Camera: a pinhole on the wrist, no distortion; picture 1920 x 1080 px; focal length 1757.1 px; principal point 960.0 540.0 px. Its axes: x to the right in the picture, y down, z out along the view. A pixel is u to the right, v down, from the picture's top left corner.
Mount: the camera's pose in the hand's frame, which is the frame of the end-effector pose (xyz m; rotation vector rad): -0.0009 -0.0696 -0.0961 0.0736 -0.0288 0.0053
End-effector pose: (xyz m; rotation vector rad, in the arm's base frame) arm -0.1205 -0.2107 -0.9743 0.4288 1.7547 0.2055
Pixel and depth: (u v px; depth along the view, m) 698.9 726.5 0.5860
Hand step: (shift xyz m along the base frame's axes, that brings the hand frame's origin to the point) 0.4845 -0.1335 -0.0359
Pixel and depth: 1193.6 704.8 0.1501
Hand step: 0.0393 -0.0602 -0.0501
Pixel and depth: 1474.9 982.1 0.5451
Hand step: 0.4275 0.0384 -0.2241
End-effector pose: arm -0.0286 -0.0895 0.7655 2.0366 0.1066 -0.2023
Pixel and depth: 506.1 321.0 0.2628
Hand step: -0.1102 -0.0871 -0.1643
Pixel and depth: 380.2 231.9 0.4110
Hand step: -0.2027 -0.1903 -0.2586
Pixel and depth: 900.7 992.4 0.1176
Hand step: -0.0184 0.0014 -0.0508
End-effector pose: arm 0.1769 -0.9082 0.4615 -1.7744 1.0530 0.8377
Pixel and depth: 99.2 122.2 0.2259
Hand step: 0.0652 0.1833 0.1026
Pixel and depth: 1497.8 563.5 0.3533
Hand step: 0.0938 0.2309 -0.1512
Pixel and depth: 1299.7 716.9 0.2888
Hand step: 0.0538 0.1805 -0.0933
